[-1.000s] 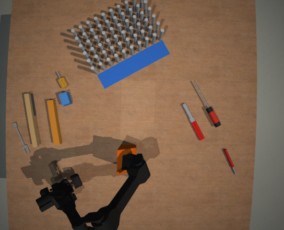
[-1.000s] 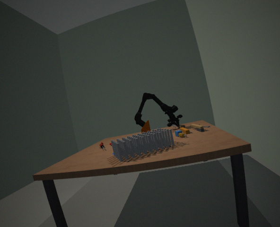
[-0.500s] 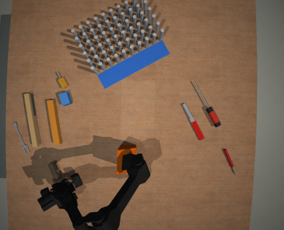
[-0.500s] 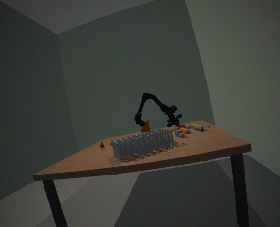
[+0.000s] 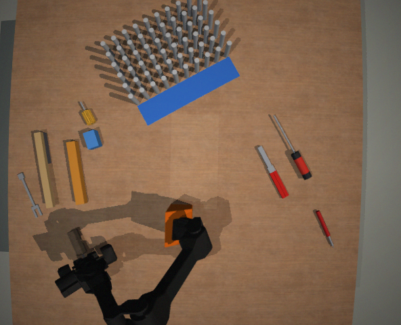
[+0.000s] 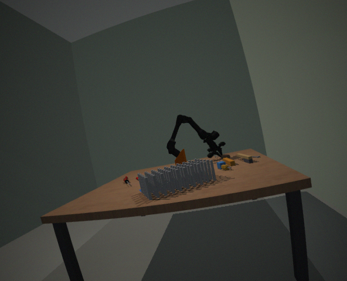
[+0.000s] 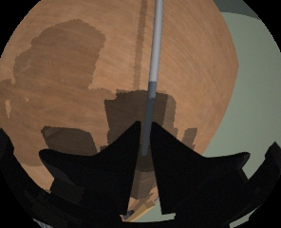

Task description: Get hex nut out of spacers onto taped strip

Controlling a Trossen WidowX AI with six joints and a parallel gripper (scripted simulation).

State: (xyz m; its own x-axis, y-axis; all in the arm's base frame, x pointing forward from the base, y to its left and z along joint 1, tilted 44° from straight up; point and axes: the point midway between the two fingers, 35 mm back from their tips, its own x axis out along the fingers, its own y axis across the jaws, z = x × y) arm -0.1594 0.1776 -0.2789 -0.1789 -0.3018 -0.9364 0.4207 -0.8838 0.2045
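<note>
Now: gripper tip 30 mm past the thin grey rod tool and 20 mm to the left of it. Also, from my gripper tip: blue cube: 430 mm ahead, 10 mm to the right, 10 mm above; then orange bar: 310 mm ahead, 50 mm to the left; then fork-tipped tool: 230 mm to the left, 220 mm ahead, 10 mm below.
</note>
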